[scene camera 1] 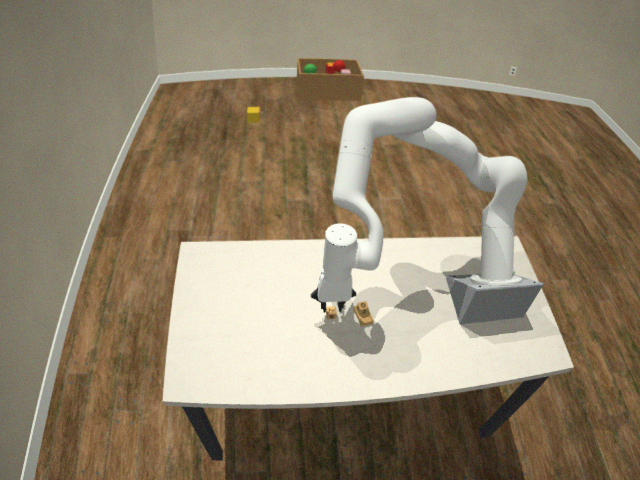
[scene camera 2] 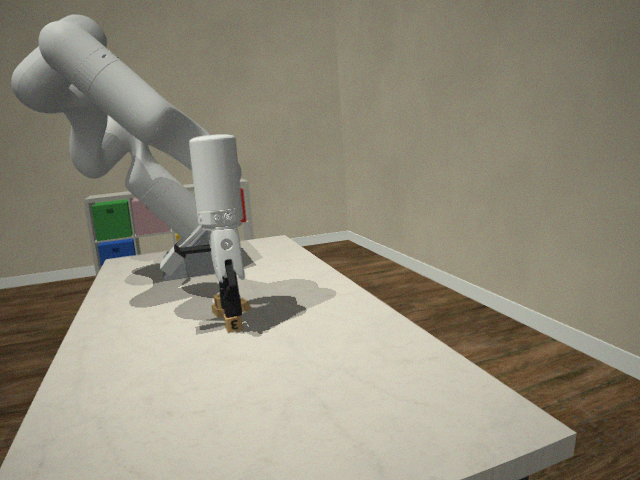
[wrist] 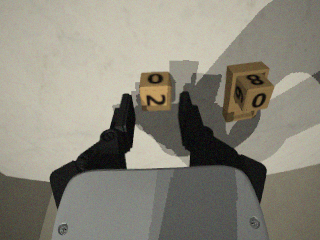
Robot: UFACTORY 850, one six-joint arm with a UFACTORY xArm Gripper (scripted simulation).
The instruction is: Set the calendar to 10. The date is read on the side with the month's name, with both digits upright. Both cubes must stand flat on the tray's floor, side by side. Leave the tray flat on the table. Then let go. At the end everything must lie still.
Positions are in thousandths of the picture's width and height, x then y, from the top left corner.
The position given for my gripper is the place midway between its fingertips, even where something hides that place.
I see my gripper (scene camera 2: 362, 649) and a wooden tray (wrist: 736, 477).
My gripper shows as well in scene camera 1 (scene camera 1: 518, 643) and in the wrist view (wrist: 489, 435).
